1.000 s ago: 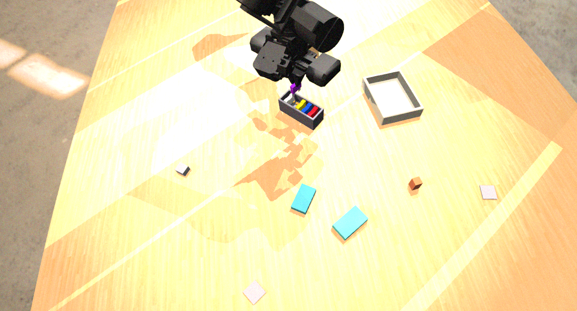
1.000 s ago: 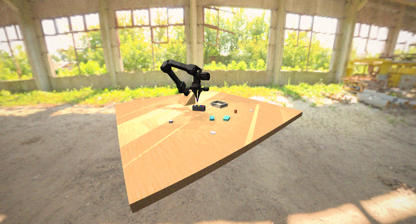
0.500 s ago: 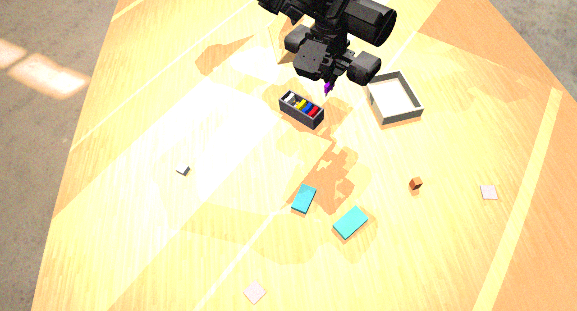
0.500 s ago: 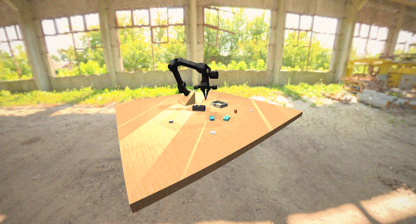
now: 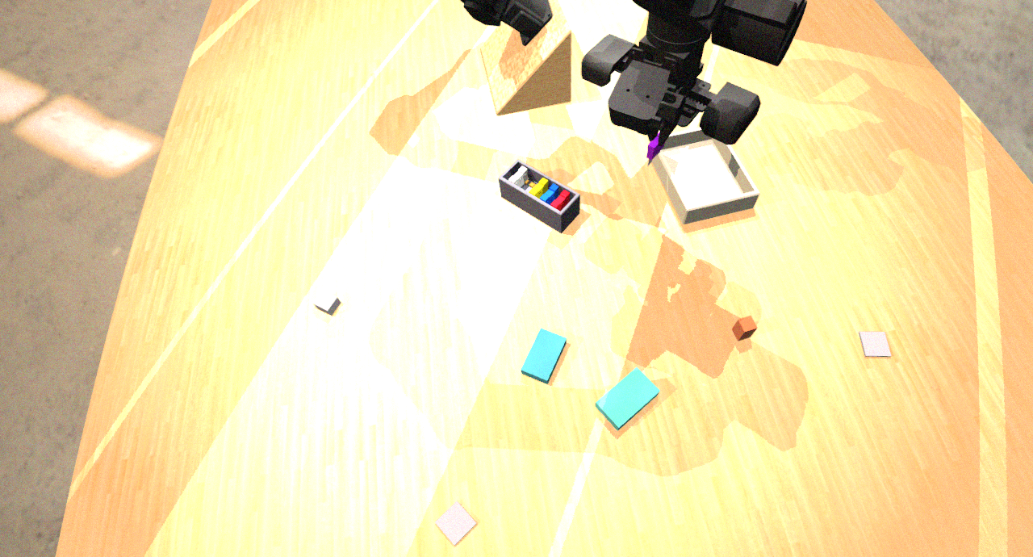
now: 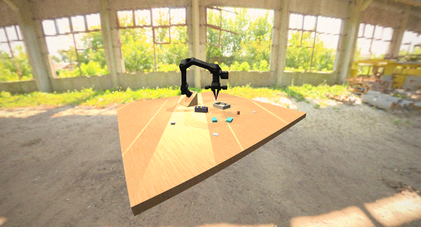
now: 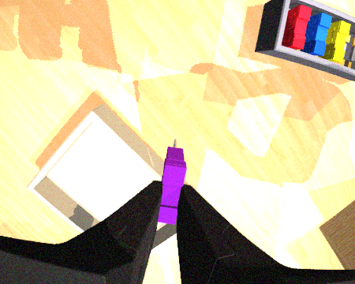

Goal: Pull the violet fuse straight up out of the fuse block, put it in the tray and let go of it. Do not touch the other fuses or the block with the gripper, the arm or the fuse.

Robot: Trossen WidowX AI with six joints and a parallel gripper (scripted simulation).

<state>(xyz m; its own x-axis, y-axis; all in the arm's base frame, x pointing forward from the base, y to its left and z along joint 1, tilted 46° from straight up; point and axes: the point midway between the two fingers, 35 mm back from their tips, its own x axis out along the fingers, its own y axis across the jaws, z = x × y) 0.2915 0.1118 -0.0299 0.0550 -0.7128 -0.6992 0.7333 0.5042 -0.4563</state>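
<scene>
Now: the tray 2 cm behind my gripper tip, 8 cm to the left of it and 10 cm below it. The rest, counted from my gripper tip: violet fuse: 1 cm below; then orange cube: 21 cm ahead, 5 cm to the left, 9 cm below; then grey cube: 9 cm ahead, 43 cm to the right, 10 cm below.
</scene>
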